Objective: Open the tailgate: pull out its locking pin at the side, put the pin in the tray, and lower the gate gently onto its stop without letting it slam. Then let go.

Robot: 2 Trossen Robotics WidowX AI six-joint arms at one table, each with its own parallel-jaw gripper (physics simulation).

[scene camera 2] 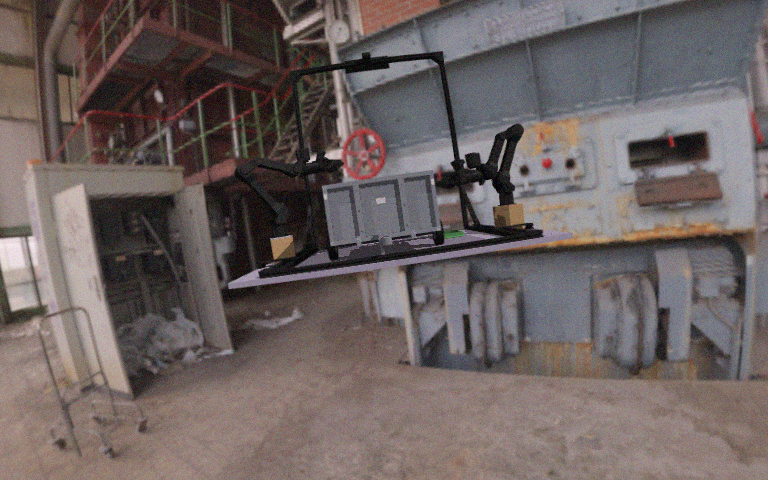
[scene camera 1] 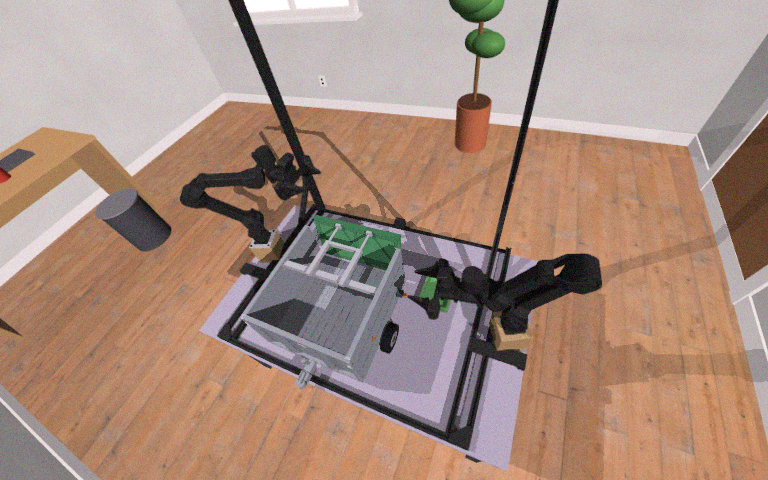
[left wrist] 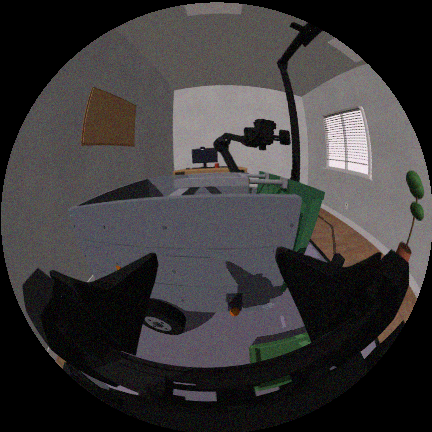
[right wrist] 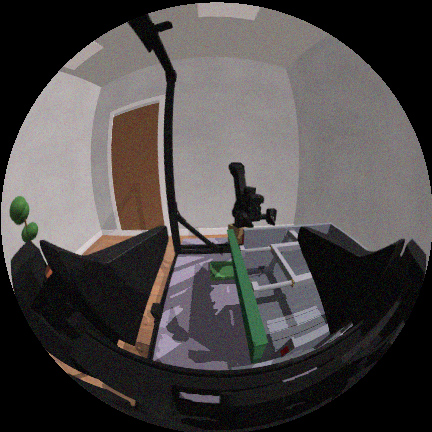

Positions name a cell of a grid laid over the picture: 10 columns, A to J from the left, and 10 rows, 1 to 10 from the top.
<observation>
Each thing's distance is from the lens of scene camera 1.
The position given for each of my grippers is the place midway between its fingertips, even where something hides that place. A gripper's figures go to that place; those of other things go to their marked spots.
my left gripper (scene camera 1: F6): 96 cm
my right gripper (scene camera 1: E4): 109 cm
grey truck bed (scene camera 1: E7): 114 cm
green tailgate (scene camera 1: E6): 111 cm
</observation>
